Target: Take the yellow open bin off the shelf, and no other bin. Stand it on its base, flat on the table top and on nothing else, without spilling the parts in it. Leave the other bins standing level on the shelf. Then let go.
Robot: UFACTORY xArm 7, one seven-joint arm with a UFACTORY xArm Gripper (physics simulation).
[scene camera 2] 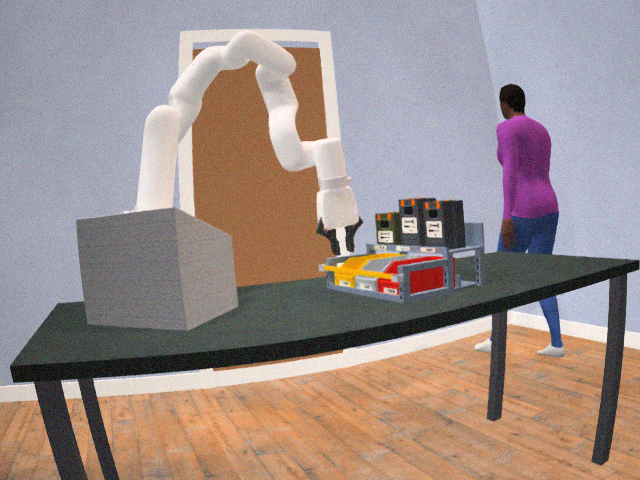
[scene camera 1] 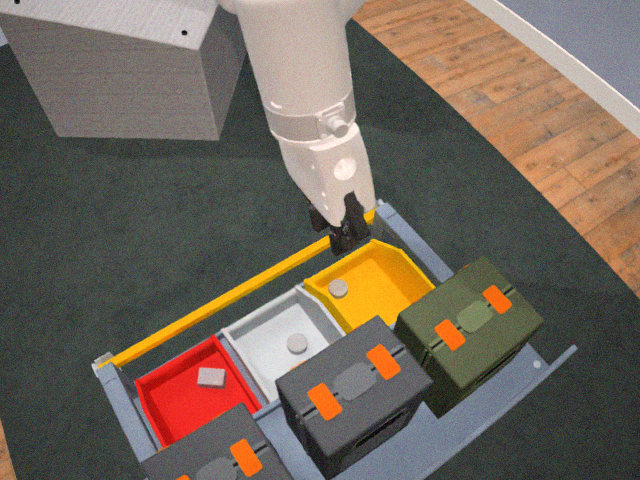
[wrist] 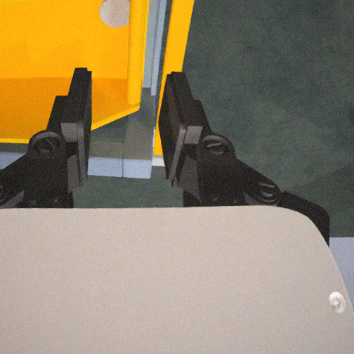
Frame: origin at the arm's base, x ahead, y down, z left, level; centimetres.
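Seen in the pictures: gripper, fingertip midpoint: [scene camera 2: 343, 253] [scene camera 1: 336, 236]; arm's base at its link origin: [scene camera 2: 152, 227].
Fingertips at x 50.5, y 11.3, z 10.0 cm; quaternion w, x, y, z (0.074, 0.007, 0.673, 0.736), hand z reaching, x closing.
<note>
Pixels of each thing's top centre, then the offset from my fingertips to it.
- yellow bin at its top centre: [scene camera 1: 386, 296] [scene camera 2: 369, 257] dx +8.0, dy +2.0, dz +2.0 cm
- round grey part at its top centre: [scene camera 1: 338, 287] dx +1.8, dy +8.2, dz -0.5 cm
- yellow rail at its top centre: [scene camera 1: 246, 285] [scene camera 2: 357, 270] dx -0.6, dy +3.6, dz -10.9 cm
- white bin at its top centre: [scene camera 1: 298, 352] [scene camera 2: 391, 259] dx +9.7, dy +2.0, dz -9.1 cm
- red bin at its top centre: [scene camera 1: 203, 411] [scene camera 2: 416, 261] dx +11.5, dy +2.0, dz -20.2 cm
- green box at its top centre: [scene camera 1: 474, 316] [scene camera 2: 395, 211] dx +17.7, dy -9.8, dz +3.5 cm
The yellow bin [scene camera 1: 379, 276] [scene camera 2: 361, 262] [wrist: 55, 50] stands in the lower shelf bay, at the end beside the side panel. A round grey part [scene camera 1: 338, 288] [wrist: 116, 12] lies in it near its front wall; the green box hides its back end. My gripper [scene camera 1: 333, 237] [scene camera 2: 343, 252] [wrist: 126, 95] is partly open and empty, pointing down above the bin's front. In the wrist view the left finger overlaps the bin's inside and the right finger overlaps the yellow rail [scene camera 1: 222, 307] [scene camera 2: 361, 272] [wrist: 176, 45], with the front wall between them. Both fingers look clear of the bin.
The shelf [scene camera 1: 413, 237] [scene camera 2: 405, 284] also holds a white bin [scene camera 1: 263, 335] and a red bin [scene camera 1: 180, 413] [scene camera 2: 426, 279], each with a part inside. A green box [scene camera 1: 511, 330] and two dark grey boxes stand on its upper level. The grey pedestal [scene camera 1: 134, 98] [scene camera 2: 134, 268] stands under the arm's base.
</note>
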